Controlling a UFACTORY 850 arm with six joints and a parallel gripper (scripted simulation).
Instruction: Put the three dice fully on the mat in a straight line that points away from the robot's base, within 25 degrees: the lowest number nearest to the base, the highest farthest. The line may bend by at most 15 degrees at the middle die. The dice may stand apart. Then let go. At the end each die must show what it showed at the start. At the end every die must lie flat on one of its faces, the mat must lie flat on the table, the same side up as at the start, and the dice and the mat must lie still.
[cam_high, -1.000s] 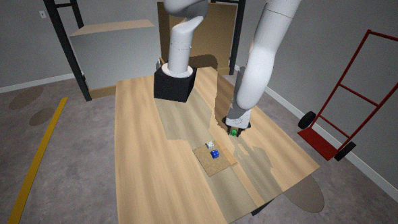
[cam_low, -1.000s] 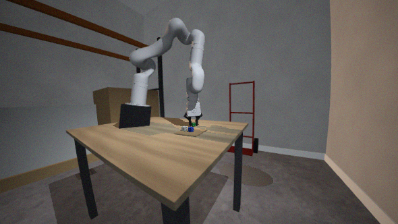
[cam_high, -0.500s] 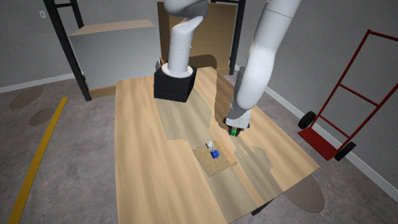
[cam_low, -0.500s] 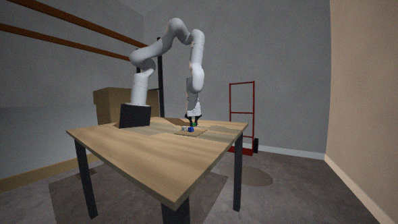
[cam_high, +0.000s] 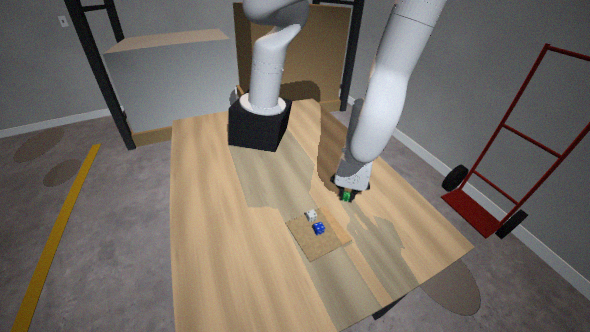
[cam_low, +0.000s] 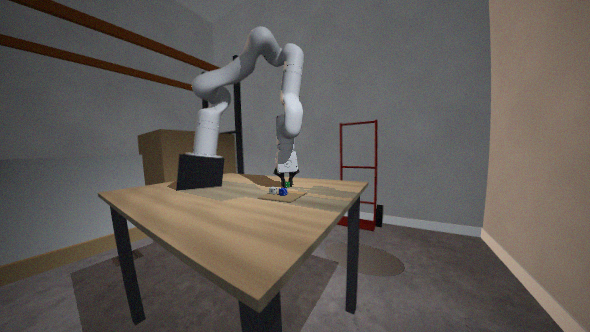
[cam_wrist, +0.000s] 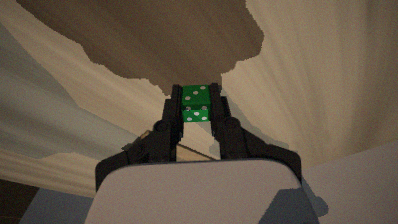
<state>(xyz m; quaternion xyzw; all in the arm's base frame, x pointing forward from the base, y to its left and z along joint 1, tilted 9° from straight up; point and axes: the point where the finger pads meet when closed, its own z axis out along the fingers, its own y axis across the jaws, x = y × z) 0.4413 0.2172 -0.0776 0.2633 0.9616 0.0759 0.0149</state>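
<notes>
The blue die is 130 mm to the right of my hand, 100 mm ahead of it and 10 mm below it. Round my hand: white die (140 mm to the right, 50 mm ahead, 10 mm below); then green die (10 mm below); then tan mat (130 mm to the right, 100 mm ahead, 20 mm below).
</notes>
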